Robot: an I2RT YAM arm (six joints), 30 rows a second.
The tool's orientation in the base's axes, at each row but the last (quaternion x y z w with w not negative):
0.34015, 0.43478, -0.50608, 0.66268
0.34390, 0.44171, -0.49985, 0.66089
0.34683, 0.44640, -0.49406, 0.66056
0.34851, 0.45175, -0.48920, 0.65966
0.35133, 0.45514, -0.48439, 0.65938
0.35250, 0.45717, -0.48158, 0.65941
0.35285, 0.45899, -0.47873, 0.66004
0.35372, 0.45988, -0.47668, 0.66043
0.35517, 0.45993, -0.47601, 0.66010
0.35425, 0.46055, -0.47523, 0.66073
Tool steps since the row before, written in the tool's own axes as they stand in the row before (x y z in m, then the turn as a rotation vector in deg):
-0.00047, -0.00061, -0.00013, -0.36, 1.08, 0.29
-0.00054, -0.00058, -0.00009, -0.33, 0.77, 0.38
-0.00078, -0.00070, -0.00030, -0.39, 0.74, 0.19
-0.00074, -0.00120, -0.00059, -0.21, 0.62, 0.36
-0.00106, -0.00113, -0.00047, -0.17, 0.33, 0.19
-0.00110, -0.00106, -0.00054, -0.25, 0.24, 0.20
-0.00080, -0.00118, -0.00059, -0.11, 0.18, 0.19
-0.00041, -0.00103, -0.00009, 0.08, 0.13, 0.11
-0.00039, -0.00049, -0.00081, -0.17, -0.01, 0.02
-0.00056, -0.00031, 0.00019, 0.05, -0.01, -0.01
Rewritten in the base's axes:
-0.00067, 0.00014, 0.00038, 1.07, 0.15, 0.46
-0.00064, 0.00012, 0.00046, 0.80, -0.02, 0.46
-0.00084, 0.00035, 0.00061, 0.71, 0.16, 0.44
-0.00139, 0.00044, 0.00047, 0.66, -0.08, 0.33
-0.00133, 0.00044, 0.00081, 0.35, -0.02, 0.23
-0.00129, 0.00053, 0.00083, 0.25, -0.03, 0.31
-0.00138, 0.00044, 0.00053, 0.21, -0.09, 0.17
-0.00106, -0.00010, 0.00033, 0.16, -0.09, -0.04
-0.00073, 0.00071, 0.00009, -0.03, 0.03, 0.17
-0.00031, -0.00010, 0.00058, -0.01, -0.01, -0.05

